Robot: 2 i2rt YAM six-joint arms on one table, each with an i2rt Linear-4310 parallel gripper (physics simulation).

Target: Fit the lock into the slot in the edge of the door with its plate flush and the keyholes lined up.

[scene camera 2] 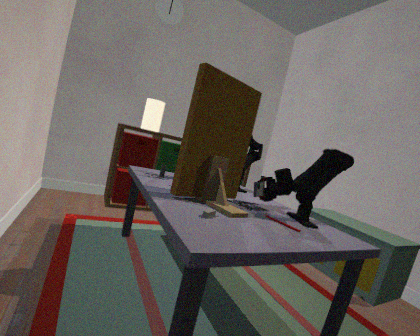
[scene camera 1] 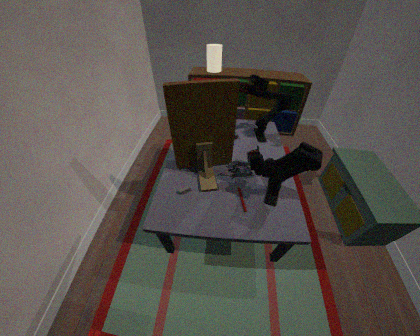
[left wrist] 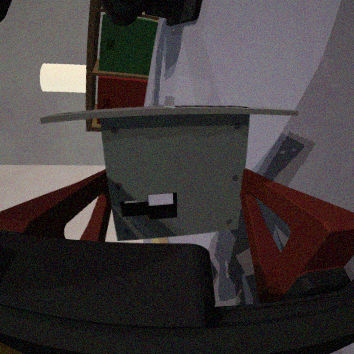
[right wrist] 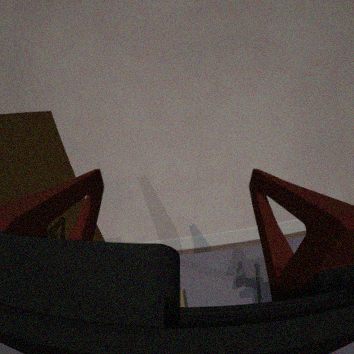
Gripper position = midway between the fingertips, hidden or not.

Observation:
The left gripper (left wrist: 176,176) holds a grey lock, which touches nothing else. The right gripper (right wrist: 176,176) is open, holding nothing. Also in view: a brown door (right wrist: 40,159).

